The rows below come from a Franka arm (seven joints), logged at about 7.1 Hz.
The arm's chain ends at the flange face. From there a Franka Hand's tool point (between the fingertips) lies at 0.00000 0.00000 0.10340 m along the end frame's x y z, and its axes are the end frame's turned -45 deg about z.
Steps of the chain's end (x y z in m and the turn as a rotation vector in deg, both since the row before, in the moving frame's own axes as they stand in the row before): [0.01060, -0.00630, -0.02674, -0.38, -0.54, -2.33]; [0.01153, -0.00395, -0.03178, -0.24, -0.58, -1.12]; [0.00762, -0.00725, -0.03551, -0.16, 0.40, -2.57]
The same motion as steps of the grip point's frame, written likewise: [0.01077, 0.00286, -0.02675, 0.11, -0.65, -2.33]; [0.00990, 0.00494, -0.03179, 0.24, -0.58, -1.12]; [0.01084, 0.00097, -0.03551, -0.40, 0.17, -2.57]
